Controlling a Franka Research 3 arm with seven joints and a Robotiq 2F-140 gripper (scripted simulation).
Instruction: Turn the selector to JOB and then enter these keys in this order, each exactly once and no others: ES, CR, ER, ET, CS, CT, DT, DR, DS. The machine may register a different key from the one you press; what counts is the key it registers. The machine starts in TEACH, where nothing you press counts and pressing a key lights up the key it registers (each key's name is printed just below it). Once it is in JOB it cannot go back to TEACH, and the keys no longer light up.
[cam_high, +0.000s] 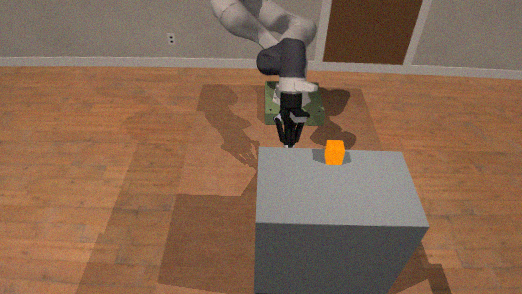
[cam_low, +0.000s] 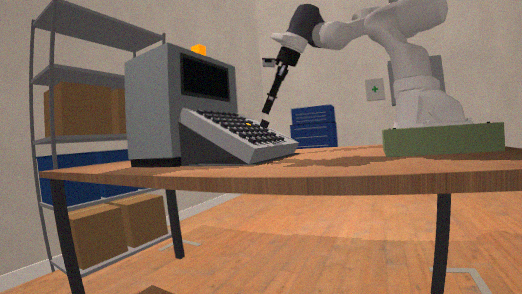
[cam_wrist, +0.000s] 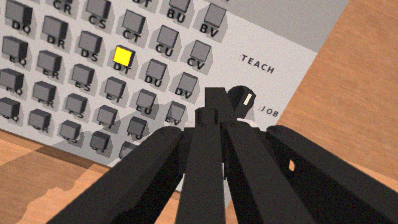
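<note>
Right now my hand is 60 mm above the black selector knob, 40 mm short of it and 30 mm to the left of it. From my hand the other things lie so: keyboard 110 mm below, 80 mm to the left, 70 mm ahead.
</note>
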